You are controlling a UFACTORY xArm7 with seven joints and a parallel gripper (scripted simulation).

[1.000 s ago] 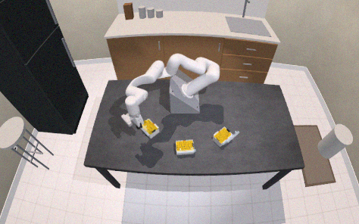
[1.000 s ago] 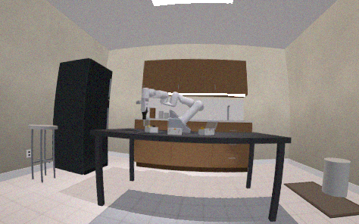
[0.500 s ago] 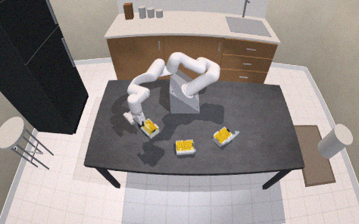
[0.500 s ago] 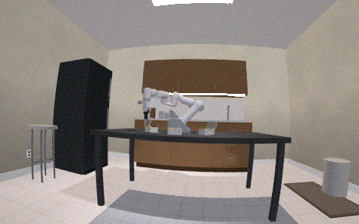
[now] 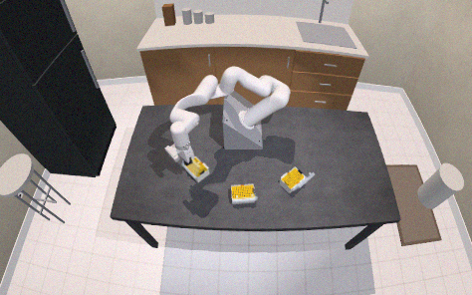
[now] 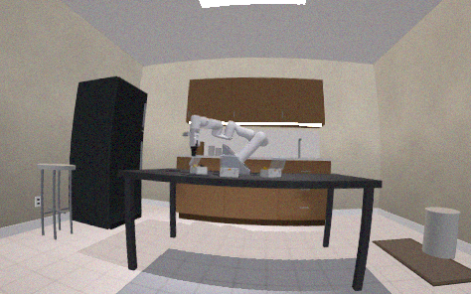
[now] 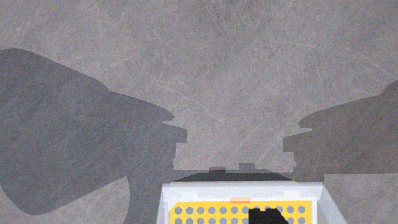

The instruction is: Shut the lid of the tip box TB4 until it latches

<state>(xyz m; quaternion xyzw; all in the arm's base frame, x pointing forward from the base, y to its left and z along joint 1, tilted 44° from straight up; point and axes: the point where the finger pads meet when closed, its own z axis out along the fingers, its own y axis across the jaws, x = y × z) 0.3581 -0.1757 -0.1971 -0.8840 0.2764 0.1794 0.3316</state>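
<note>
Now: hand 10 cm above the yellow rack, 4 cm past it and 3 cm to the right of it. Round my hand: white label: 15 cm below, 8 cm behind, 6 cm to the left; tip box lid: 62 cm to the left, 5 cm below.
</note>
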